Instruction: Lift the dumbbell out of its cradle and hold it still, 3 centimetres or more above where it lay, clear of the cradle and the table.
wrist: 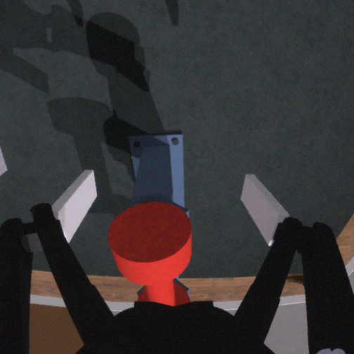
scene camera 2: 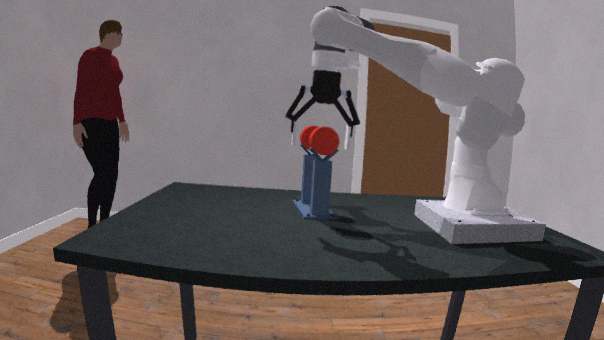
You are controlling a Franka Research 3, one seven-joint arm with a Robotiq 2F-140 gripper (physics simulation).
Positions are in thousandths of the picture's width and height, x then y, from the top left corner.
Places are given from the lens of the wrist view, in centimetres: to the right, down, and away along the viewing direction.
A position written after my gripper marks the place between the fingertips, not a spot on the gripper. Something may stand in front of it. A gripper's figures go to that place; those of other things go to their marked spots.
my gripper (wrist: 482, 521): -1, 1, 19
red dumbbell (wrist: 428, 685): -2, 6, 18
